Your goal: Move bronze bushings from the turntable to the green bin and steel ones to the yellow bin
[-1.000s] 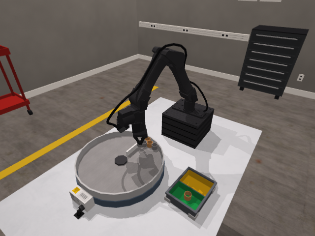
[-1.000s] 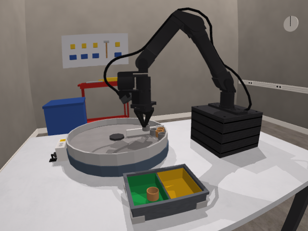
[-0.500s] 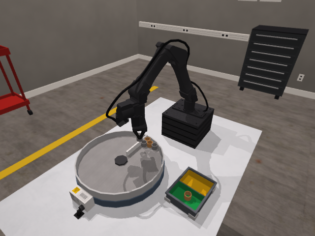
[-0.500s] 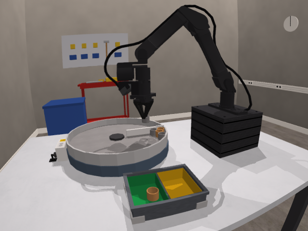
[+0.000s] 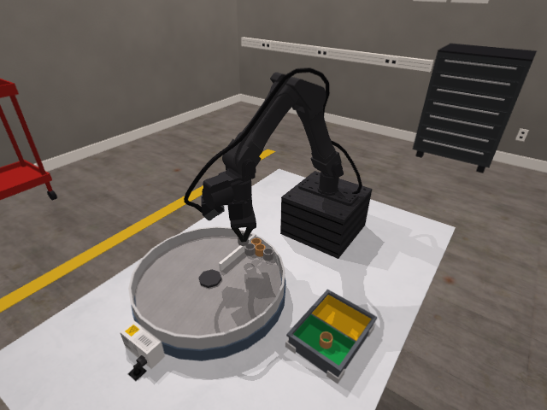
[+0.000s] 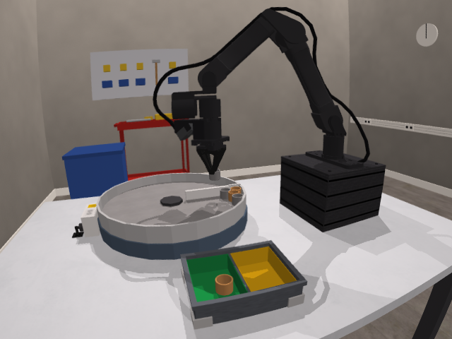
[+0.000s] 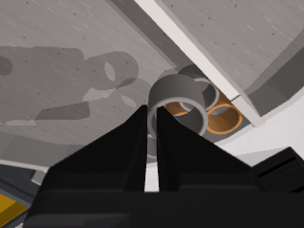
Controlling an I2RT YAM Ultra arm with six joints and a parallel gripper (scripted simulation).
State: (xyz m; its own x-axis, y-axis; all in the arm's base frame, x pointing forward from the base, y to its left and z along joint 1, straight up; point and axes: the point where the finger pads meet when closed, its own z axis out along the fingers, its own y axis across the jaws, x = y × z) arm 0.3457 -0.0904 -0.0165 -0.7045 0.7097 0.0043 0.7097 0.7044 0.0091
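Right now my hand is 50 mm short of the dark grey tray, 320 mm to the right of it and 120 mm above it. From my hand the other things lie so: turntable 120 mm ahead, 30 mm to the right, 90 mm below; green bin 90 mm ahead, 320 mm to the left, 130 mm below; yellow bin 10 mm ahead, 330 mm to the left, 130 mm below.
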